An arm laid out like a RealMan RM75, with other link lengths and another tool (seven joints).
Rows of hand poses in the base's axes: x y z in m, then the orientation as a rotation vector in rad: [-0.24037 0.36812 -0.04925 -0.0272 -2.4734 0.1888]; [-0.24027 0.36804 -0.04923 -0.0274 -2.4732 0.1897]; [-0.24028 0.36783 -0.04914 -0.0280 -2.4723 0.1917]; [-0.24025 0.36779 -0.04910 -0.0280 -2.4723 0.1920]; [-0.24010 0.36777 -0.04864 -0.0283 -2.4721 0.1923]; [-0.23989 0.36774 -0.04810 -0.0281 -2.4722 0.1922]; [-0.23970 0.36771 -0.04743 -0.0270 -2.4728 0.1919]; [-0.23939 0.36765 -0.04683 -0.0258 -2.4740 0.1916]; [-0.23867 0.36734 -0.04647 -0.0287 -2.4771 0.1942]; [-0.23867 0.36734 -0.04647 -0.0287 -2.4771 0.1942]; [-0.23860 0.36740 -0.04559 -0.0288 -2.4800 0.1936]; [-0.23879 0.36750 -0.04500 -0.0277 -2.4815 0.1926]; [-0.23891 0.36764 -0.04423 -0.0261 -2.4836 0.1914]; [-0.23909 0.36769 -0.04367 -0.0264 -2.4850 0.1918]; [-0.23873 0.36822 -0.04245 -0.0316 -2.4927 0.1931]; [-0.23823 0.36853 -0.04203 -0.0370 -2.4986 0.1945]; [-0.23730 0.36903 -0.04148 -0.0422 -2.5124 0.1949]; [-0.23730 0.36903 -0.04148 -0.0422 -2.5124 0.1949]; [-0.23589 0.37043 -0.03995 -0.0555 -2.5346 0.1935]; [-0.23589 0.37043 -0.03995 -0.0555 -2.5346 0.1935]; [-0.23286 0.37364 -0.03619 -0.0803 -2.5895 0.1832]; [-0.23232 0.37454 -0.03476 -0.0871 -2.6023 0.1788]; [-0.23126 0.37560 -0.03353 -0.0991 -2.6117 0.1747]
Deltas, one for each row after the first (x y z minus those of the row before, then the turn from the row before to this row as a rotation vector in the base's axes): [0.00010 -0.00008 0.00002 -0.0007 0.0001 0.0001]; [-0.00001 -0.00021 0.00009 -0.0016 0.0008 0.0000]; [0.00003 -0.00004 0.00004 -0.0002 0.0000 0.0001]; [0.00015 -0.00002 0.00046 -0.0003 0.0002 -0.0002]; [0.00021 -0.00003 0.00054 0.0001 -0.0001 0.0001]; [0.00019 -0.00003 0.00067 0.0005 -0.0005 0.0008]; [0.00031 -0.00006 0.00060 0.0006 -0.0011 0.0009]; [0.00072 -0.00031 0.00036 -0.0024 -0.0034 -0.0012]; [0.00000 0.00000 0.00000 0.0000 0.0000 0.0000]; [0.00007 0.00006 0.00088 0.0005 -0.0029 0.0000]; [-0.00019 0.00010 0.00059 0.0011 -0.0014 0.0006]; [-0.00012 0.00014 0.00077 0.0014 -0.0019 0.0010]; [-0.00018 0.00005 0.00056 -0.0003 -0.0014 0.0000]; [0.00036 0.00053 0.00122 -0.0018 -0.0081 -0.0029]; [0.00050 0.00031 0.00042 -0.0020 -0.0063 -0.0031]; [0.00093 0.00050 0.00055 -0.0009 -0.0141 -0.0027]; [0.00000 0.00000 0.00000 0.0000 0.0000 0.0000]; [0.00141 0.00140 0.00153 -0.0011 -0.0230 -0.0082]; [0.00000 0.00000 0.00000 0.0000 0.0000 0.0000]; [0.00303 0.00321 0.00376 0.0039 -0.0561 -0.0157]; [0.00054 0.00090 0.00143 0.0021 -0.0131 -0.0047]; [0.00106 0.00106 0.00123 0.0008 -0.0102 -0.0086]
